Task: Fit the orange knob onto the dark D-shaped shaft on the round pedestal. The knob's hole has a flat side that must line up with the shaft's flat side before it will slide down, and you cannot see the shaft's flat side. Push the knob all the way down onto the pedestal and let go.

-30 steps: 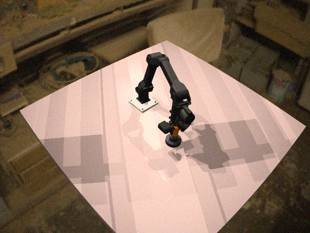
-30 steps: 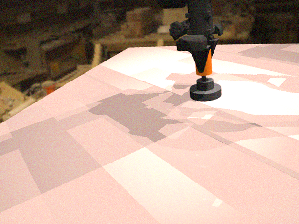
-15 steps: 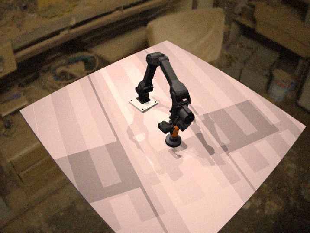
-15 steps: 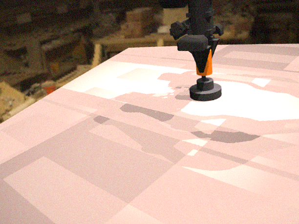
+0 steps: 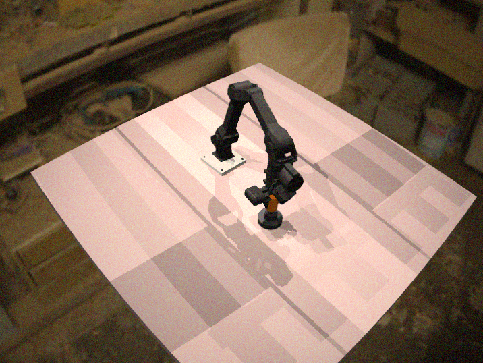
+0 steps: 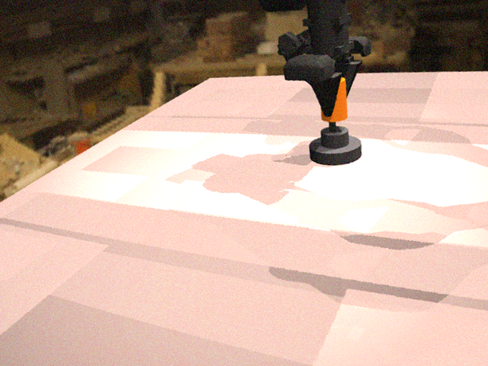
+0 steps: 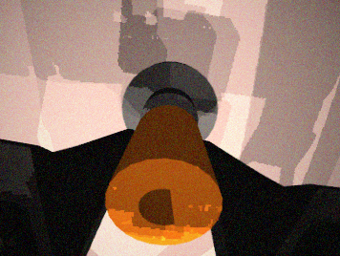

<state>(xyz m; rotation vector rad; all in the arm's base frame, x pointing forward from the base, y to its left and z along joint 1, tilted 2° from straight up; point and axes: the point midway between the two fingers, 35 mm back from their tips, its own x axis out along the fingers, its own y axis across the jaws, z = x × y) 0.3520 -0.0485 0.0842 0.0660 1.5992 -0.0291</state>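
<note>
Now: gripper tip 2 cm below the orange knob. Also, from my gripper tip: pedestal (4 cm below).
</note>
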